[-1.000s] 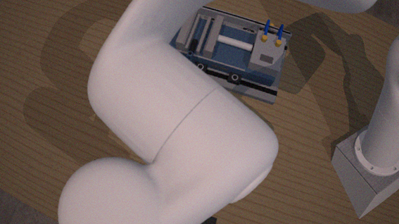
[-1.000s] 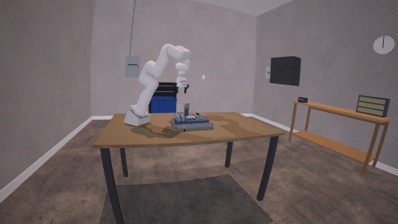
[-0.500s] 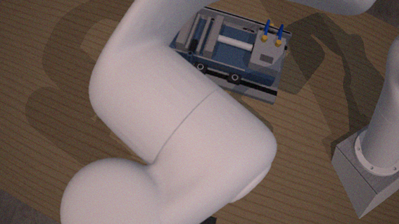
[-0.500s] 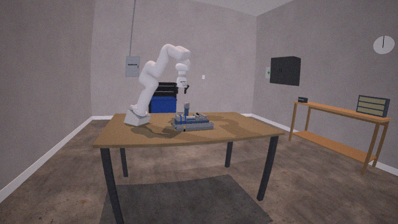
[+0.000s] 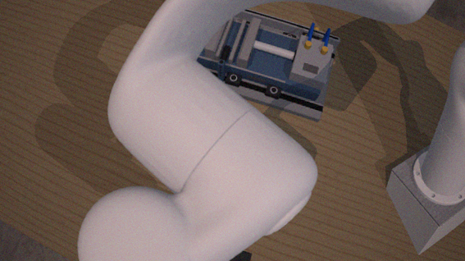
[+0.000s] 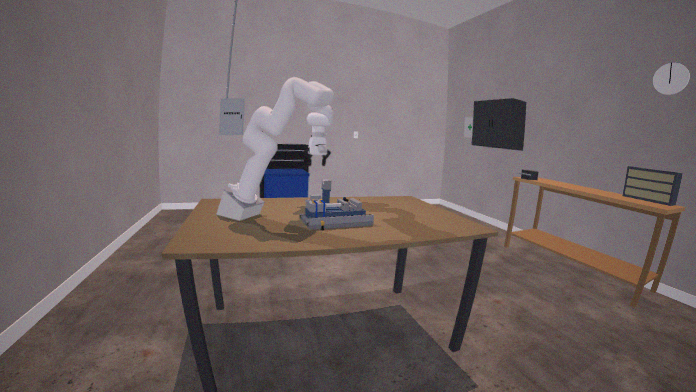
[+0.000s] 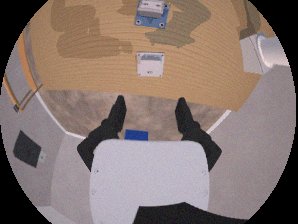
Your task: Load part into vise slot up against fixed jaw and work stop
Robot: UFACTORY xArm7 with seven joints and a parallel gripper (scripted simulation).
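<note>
My gripper is now 10 mm to the right of the part and 200 mm above it. From my hand the other things lie so: work stop post: 10 mm behind, 320 mm to the right, 170 mm below; work stop: 10 mm behind, 340 mm to the right, 140 mm below; moving jaw: 50 mm behind, 380 mm to the right, 150 mm below.
</note>
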